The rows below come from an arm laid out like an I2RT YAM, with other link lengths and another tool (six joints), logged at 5 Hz.
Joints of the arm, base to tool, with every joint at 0 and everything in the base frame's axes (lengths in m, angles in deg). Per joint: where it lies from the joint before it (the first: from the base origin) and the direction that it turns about. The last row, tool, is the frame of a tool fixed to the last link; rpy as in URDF.
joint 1: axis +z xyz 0 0 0.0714
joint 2: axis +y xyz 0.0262 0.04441 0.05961
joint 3: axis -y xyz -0.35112 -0.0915 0
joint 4: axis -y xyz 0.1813 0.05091 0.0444
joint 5: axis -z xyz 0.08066 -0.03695 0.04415
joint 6: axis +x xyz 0.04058 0 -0.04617
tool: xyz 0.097 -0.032 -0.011 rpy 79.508 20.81 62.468
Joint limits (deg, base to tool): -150..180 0..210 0..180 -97..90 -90..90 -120..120
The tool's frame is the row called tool.
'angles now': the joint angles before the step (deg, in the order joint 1, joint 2, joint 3, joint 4, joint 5, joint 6). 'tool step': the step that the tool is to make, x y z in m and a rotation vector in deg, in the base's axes. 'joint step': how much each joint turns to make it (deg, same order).
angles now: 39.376 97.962 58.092 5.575 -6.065 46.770
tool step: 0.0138 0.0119 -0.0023 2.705 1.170 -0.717
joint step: -0.602 2.863 2.109 1.841 -1.481 2.440
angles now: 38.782 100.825 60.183 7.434 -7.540 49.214
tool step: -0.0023 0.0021 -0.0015 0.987 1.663 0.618
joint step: -0.213 0.205 0.294 -0.615 -1.691 1.063
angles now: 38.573 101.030 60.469 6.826 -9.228 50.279
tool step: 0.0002 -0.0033 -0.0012 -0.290 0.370 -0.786
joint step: -0.245 -0.111 -0.130 -0.403 0.447 0.309
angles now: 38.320 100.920 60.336 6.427 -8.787 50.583
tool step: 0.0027 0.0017 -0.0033 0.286 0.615 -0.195
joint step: -0.194 0.806 0.233 0.346 -0.340 0.507
